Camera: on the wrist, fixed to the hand. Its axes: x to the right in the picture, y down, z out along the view.
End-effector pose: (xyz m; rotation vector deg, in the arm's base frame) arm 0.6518 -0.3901 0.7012 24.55 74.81 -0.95
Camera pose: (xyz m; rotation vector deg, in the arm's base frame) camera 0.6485 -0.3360 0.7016 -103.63 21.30 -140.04
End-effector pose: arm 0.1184 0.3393 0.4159 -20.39 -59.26 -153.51
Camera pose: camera 0.1208 0.2888 0.4355 -31.67 16.89 11.61
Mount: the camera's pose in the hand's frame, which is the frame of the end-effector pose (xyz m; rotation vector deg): 0.0110 0.0492 -0.0200 -2.82 16.49 178.39
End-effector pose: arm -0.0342 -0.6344 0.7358 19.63 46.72 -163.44
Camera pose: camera -0.0309 -0.6659 0.6918 42.11 -10.55 10.00
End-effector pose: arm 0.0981 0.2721 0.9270 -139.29 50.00 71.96
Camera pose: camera 0.0853 0.2196 0.9316 -35.32 -118.26 -9.04
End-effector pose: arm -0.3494 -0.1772 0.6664 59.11 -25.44 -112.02
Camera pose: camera -0.3108 -0.2127 0.6802 -13.34 -44.27 56.01
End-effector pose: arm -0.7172 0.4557 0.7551 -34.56 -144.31 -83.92
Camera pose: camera -0.7075 0.4628 0.8080 -107.55 28.37 6.37
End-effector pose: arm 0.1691 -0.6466 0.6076 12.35 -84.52 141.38
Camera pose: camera 0.1442 -0.6496 0.5595 71.97 9.72 -16.41
